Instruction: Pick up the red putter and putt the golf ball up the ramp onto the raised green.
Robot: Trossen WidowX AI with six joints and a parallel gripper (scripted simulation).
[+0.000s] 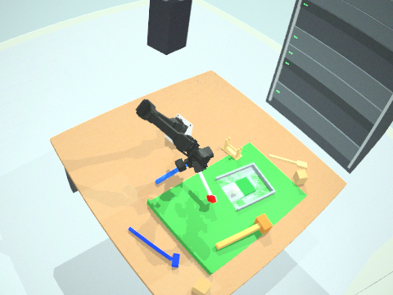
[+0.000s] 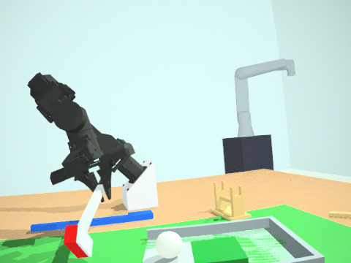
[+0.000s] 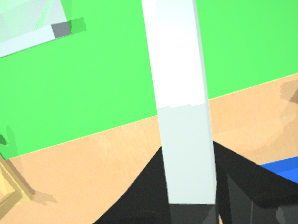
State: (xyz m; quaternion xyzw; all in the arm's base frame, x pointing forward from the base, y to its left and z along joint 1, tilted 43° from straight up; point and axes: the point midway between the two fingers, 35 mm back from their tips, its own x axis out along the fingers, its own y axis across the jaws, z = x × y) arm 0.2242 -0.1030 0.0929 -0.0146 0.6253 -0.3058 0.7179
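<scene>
Right now my gripper tip is 70 mm short of the red putter, 30 mm to the left of it and 10 mm below it. The rest, counted from my gripper tip: white golf ball (220 mm ahead, 60 mm to the left, 40 mm below); green mat (240 mm ahead, 20 mm to the left, 70 mm below); wooden stand (40 mm ahead, 280 mm to the left, 40 mm below).
</scene>
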